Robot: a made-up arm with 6 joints. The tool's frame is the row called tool.
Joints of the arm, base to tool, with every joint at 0 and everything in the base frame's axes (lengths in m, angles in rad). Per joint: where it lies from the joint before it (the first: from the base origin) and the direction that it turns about. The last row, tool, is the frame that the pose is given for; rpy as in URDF.
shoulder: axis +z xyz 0 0 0.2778
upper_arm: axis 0 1 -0.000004 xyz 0 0 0
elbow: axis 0 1 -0.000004 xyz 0.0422 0 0.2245
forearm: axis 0 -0.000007 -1 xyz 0.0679 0 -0.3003
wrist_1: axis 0 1 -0.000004 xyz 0 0 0
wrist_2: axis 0 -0.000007 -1 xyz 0.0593 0 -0.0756
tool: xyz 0 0 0 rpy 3.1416 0 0
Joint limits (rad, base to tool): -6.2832..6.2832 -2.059..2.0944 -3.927..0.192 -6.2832..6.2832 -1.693..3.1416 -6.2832..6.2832
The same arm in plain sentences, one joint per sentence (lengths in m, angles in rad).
The arm has six revolute joints in a row. What follows holds with every joint at zero, and every direction is one of the base frame's. Joint 1 is mounted 0.2778 m along +z from the base frame's origin and rotates about +z, from -6.2832 to 6.2832 rad. Joint 2 is mounted at the same point as joint 1 and rotates about +y, from -2.0590 to 2.0944 rad. Joint 3 is mounted 0.0422 m along +x and 0.2245 m along +z from joint 2 and rotates about +y, from -3.9270 to 0.1920 rad. Joint 4 is mounted 0.0679 m along +x and 0.3003 m along -z from joint 3 and rotates about -z, from -6.2832 to 6.2832 rad. Joint 5 is mounted at the same point as joint 4 and rotates about +y, from -1.6930 to 3.1416 rad. Joint 6 is mounted 0.0593 m along +x and 0.0756 m along -z from joint 5 and rotates about -z, from -6.2832 to 6.2832 rad. The tool frame, which is the frame that the pose is given for, is mounted at the same point as joint 6; its axes are the base frame's turned by roll -3.1416, pitch 0.0000 and yaw 0.0000 rad (as in URDF: about the fixed x, then y, then z).
